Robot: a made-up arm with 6 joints.
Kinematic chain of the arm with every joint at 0, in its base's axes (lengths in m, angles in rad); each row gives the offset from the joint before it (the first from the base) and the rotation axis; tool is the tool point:
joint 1: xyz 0 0 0.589 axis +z
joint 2: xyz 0 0 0 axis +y
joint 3: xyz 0 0 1.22 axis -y
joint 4: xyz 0 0 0 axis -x
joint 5: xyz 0.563 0 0 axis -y
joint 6: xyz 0 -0.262 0 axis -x
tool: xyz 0 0 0
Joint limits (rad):
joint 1: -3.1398..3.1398
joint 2: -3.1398..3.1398
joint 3: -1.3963..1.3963
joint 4: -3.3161..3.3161
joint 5: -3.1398..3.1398
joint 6: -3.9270..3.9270
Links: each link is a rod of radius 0.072 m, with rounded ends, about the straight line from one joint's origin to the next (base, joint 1, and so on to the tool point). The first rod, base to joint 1, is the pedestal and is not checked.
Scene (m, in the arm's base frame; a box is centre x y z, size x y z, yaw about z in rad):
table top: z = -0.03
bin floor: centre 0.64 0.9 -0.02 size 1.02 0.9 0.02 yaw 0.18
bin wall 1: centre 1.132 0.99 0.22 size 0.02 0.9 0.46 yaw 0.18
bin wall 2: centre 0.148 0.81 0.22 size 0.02 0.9 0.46 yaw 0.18
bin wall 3: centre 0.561 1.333 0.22 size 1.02 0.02 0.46 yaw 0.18
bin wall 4: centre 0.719 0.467 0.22 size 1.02 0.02 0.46 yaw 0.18
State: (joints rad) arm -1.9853 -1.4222 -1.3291 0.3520 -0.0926 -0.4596
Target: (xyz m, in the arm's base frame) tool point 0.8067 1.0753 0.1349
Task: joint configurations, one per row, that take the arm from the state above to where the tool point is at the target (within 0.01 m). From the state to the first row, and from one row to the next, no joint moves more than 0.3 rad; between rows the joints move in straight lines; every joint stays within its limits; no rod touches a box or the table.
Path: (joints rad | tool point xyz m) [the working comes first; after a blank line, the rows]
Joints at the target: 1.0073 1.4526 -0.3078 1.1475 -0.0926 -0.4596
Straight joint move there: touches bin wall 1.

1: -1.7127 -1.1984 -1.2479 0.4213 -0.0926 -0.4596 | -0.1562 0.5969 1.1121
2: -1.4401 -0.9747 -1.1668 0.4907 -0.0926 -0.4596 | -0.2856 0.3996 1.2876
3: -1.1675 -0.7509 -1.0856 0.5600 -0.0926 -0.4596 | -0.3042 0.1474 1.4274
4: -0.8950 -0.5272 -1.0045 0.6293 -0.0926 -0.4596 | -0.1921 -0.0990 1.5217
5: -0.6224 -0.3034 -0.9233 0.6986 -0.0926 -0.4596 | 0.0387 -0.2747 1.5634
6: -0.3498 -0.0796 -0.8422 0.7680 -0.0926 -0.4596 | 0.3448 -0.3264 1.5478
7: -0.0772 0.1441 -0.7610 0.8373 -0.0926 -0.4596 | 0.6604 -0.2270 1.4738
8: 0.1954 0.3679 -0.6799 0.9066 -0.0926 -0.4596 | 0.9130 0.0161 1.3427
9: 0.4680 0.5916 -0.5987 0.9759 -0.0926 -0.4596 | 1.0399 0.3611 1.1595
10: 0.7405 0.8154 -0.5175 1.0453 -0.0926 -0.4596 | 1.0048 0.7403 0.9317
11: 1.0131 1.0392 -0.4364 1.1146 -0.0926 -0.4596 | 0.8067 1.0753 0.6693
12: 1.0102 1.2459 -0.3721 1.1310 -0.0926 -0.4596 | 0.8210 1.0980 0.4049
13: 1.0073 1.4526 -0.3078 1.1475 -0.0926 -0.4596 | 0.8067 1.0753 0.1349

